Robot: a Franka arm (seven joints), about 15 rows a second.
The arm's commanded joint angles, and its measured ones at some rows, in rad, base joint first. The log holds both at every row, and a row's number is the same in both.
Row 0, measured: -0.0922 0.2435 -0.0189 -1.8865 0.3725 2.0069 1.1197
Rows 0 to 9, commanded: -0.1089 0.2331 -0.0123 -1.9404 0.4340 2.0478 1.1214; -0.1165 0.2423 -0.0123 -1.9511 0.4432 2.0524 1.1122; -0.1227 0.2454 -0.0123 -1.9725 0.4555 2.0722 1.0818; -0.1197 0.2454 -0.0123 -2.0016 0.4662 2.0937 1.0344; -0.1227 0.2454 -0.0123 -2.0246 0.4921 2.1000 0.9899; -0.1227 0.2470 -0.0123 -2.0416 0.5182 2.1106 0.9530; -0.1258 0.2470 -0.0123 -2.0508 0.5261 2.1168 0.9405; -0.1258 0.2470 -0.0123 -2.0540 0.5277 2.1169 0.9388; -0.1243 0.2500 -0.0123 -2.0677 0.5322 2.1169 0.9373; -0.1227 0.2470 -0.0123 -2.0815 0.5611 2.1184 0.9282
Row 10, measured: -0.1128 0.2592 -0.0191 -2.0435 0.5064 2.0977 0.9727
